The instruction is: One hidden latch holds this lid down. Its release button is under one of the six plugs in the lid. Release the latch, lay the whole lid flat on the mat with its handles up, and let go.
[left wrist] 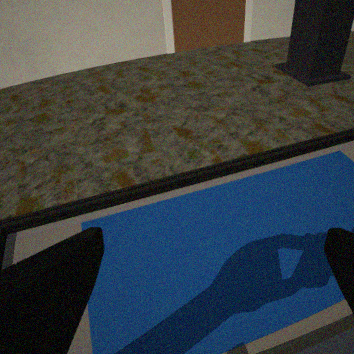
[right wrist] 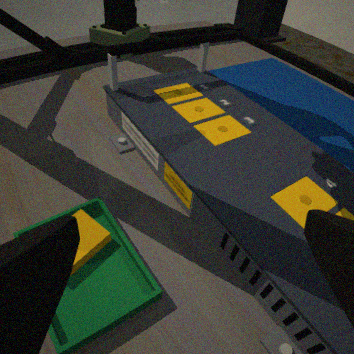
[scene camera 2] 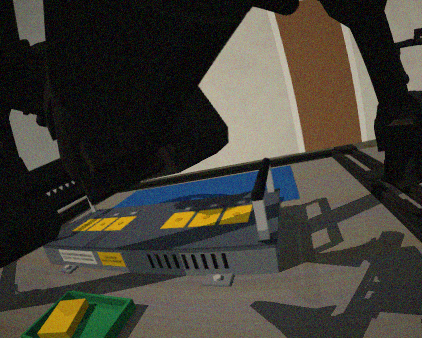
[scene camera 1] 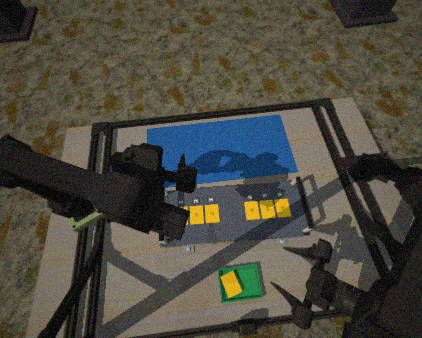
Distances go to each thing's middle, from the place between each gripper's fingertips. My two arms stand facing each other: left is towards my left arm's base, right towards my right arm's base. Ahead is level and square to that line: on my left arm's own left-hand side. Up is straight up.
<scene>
The green tray (scene camera 2: 102, 309) is 15 cm below my right hand, 9 cm to the left of it and 3 cm behind it. From my right hand the other things lie so: blue mat (scene camera 1: 252, 147) (44 cm ahead, 15 cm below, 8 cm to the left).
Right now the blue mat is 28 cm below my left hand, 15 cm to the right of it and 15 cm ahead of it. Round my left hand: green tray: 32 cm behind, 27 cm below, 15 cm to the right.
</scene>
